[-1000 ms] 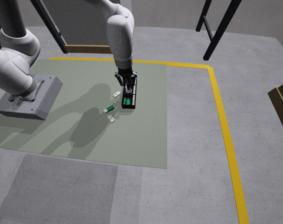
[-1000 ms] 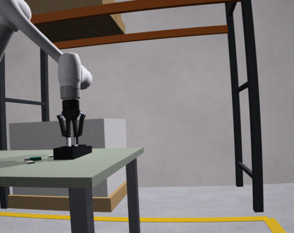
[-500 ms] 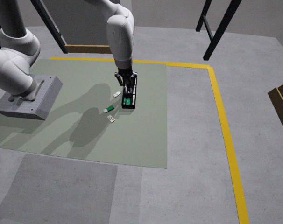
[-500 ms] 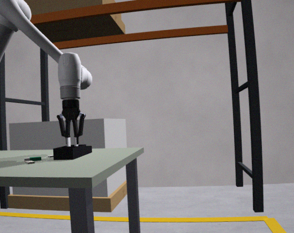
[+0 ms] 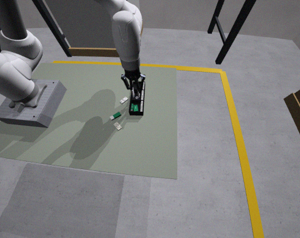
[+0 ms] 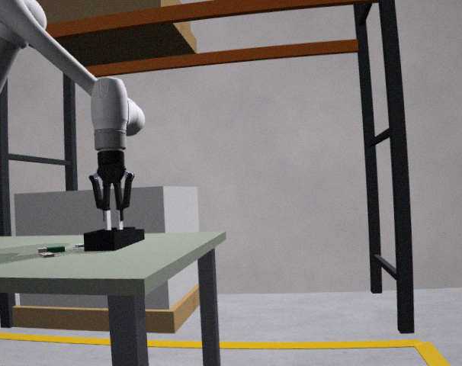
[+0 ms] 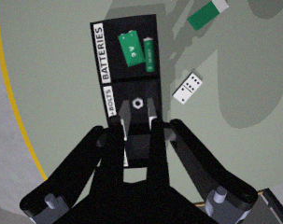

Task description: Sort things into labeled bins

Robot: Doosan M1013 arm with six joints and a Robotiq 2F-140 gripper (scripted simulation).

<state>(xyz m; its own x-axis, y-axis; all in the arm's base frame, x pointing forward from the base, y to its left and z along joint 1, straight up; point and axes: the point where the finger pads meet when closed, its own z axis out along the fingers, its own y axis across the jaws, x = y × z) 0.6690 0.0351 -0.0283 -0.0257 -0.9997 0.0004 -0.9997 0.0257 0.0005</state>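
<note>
My hand is 50 mm above the nut. From my hand the other things lie so: cylindrical battery 30 mm behind, 80 mm to the right, 50 mm below; then green battery 100 mm to the right, 50 mm below; then green-and-white stick 130 mm behind, 140 mm to the right, 60 mm below.
</note>
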